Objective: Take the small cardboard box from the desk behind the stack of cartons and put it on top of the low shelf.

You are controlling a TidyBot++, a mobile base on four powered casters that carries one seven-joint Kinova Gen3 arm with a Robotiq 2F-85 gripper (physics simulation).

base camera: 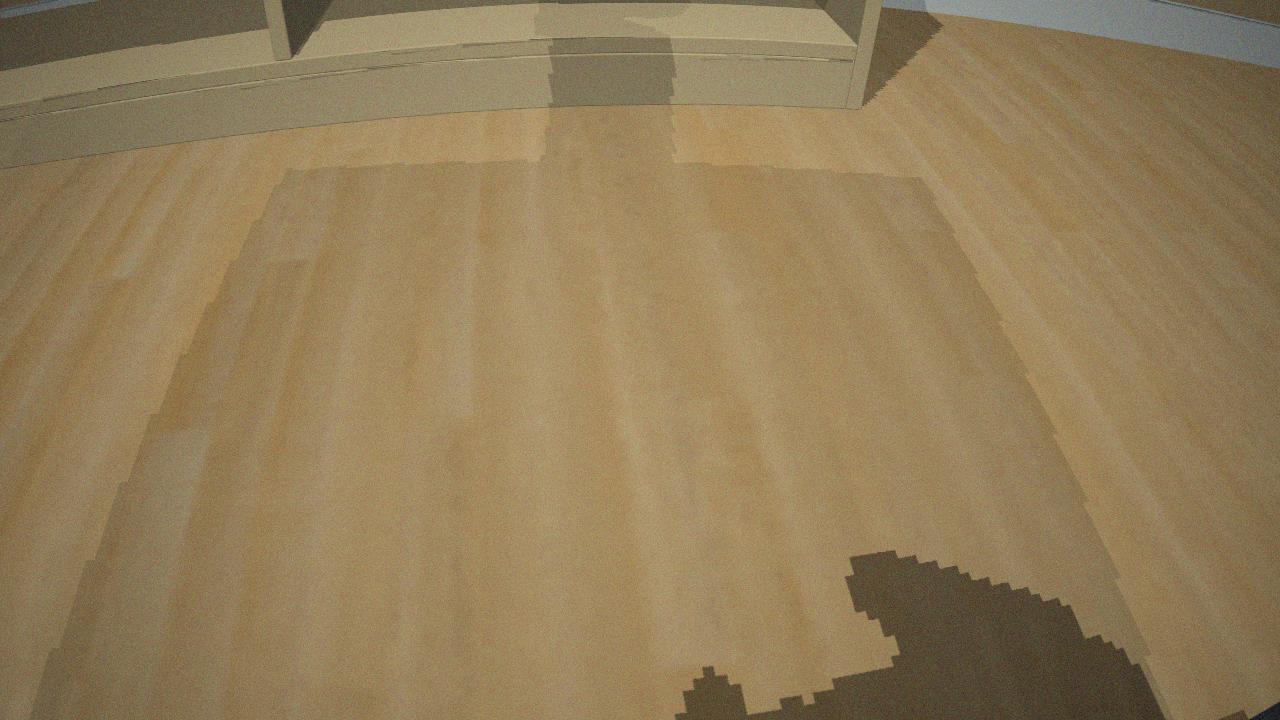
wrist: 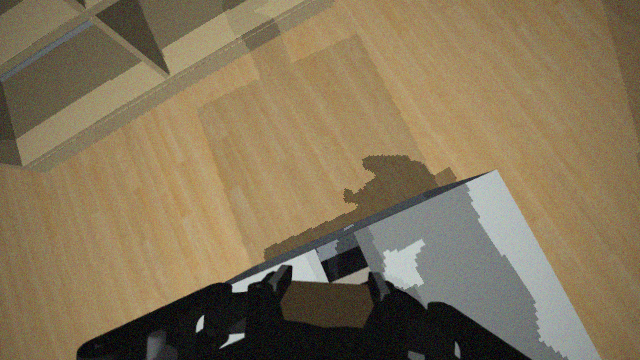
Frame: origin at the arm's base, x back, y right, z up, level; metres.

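Seen in the pictures: gripper, fingertip midpoint: (wrist: 329,283).
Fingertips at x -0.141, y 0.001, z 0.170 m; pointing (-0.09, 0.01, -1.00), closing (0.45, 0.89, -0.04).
A point is followed by its place in that frame.
The small cardboard box (wrist: 327,305) {x -0.138, y 0.001, z 0.204 m} is brown and sits between the two fingers in the wrist view, at the bottom centre. My gripper (wrist: 329,283) {x -0.141, y 0.001, z 0.170 m} is shut on it and holds it above the robot's own base. The low shelf (base camera: 716,82) {x -0.844, y 0.125, z -0.369 m} (wrist: 100,120) {x -0.780, y -0.585, z -0.324 m} is a beige unit with open compartments. It stands across the top of the base camera view and at the top left of the wrist view, apart from the box. Its top does not show in the base camera view. The desk and the stack of cartons do not show in either view.
The robot's light grey base top (wrist: 510,240) fills the lower right of the wrist view. Wooden floor (base camera: 626,358) {x -0.466, y 0.027, z -0.396 m} lies between the base and the shelf, with shadows on it. A pale skirting strip (base camera: 1118,31) {x -1.319, y 0.946, z -0.381 m} runs along the wall at the top right.
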